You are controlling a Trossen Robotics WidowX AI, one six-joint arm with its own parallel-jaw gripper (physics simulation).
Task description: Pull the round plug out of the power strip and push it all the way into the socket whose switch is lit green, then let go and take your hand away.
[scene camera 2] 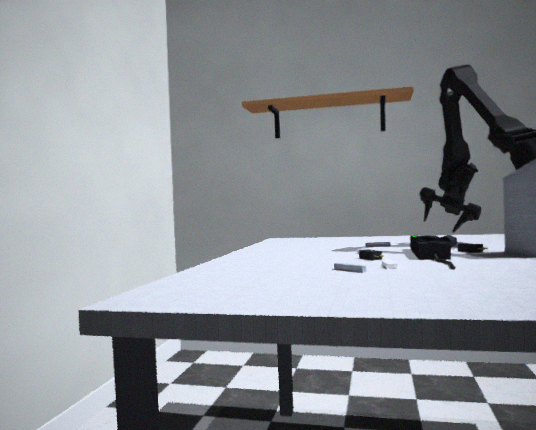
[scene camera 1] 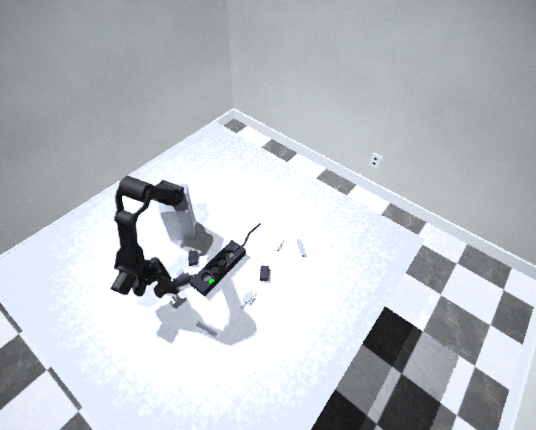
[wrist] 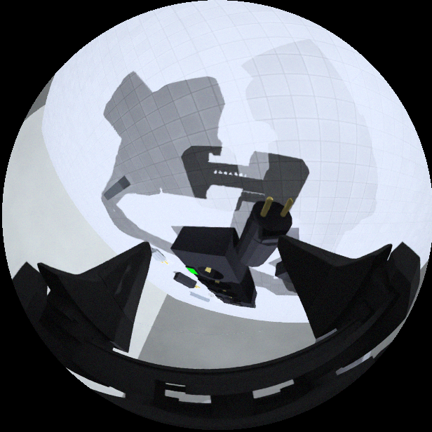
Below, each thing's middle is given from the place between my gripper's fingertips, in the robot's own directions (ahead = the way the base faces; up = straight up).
I see the black round plug (wrist: pixel 268 219) 50 mm to the left of my hand, 40 mm below it and 20 mm behind it. The rest, counted from my hand: black power strip (scene camera 1: pixel 209 276) 250 mm to the left, 70 mm ahead, 40 mm below.
